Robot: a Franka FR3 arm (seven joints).
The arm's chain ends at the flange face. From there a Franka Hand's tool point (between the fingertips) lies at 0.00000 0.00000 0.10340 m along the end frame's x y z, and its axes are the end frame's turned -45 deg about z.
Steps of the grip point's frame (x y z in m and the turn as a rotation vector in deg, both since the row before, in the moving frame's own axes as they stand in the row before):
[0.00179, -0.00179, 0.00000, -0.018, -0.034, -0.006]
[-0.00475, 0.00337, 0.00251, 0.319, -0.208, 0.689]
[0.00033, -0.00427, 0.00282, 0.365, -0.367, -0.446]
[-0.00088, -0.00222, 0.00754, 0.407, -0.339, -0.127]
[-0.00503, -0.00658, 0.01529, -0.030, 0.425, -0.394]
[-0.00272, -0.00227, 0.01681, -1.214, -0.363, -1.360]
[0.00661, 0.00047, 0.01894, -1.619, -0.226, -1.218]
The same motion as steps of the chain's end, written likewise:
[0.00002, -0.00260, 0.00000, -0.037, -0.011, -0.006]
[-0.00030, 0.00589, 0.00251, 0.078, -0.373, 0.689]
[-0.00185, -0.00326, 0.00282, -0.001, -0.518, -0.446]
[-0.00124, -0.00086, 0.00754, 0.048, -0.528, -0.127]
[-0.00879, -0.00059, 0.01529, 0.279, 0.322, -0.394]
[-0.00464, -0.00168, 0.01684, -1.115, 0.602, -1.360]
[0.00320, -0.00668, 0.01898, -1.305, 0.985, -1.218]

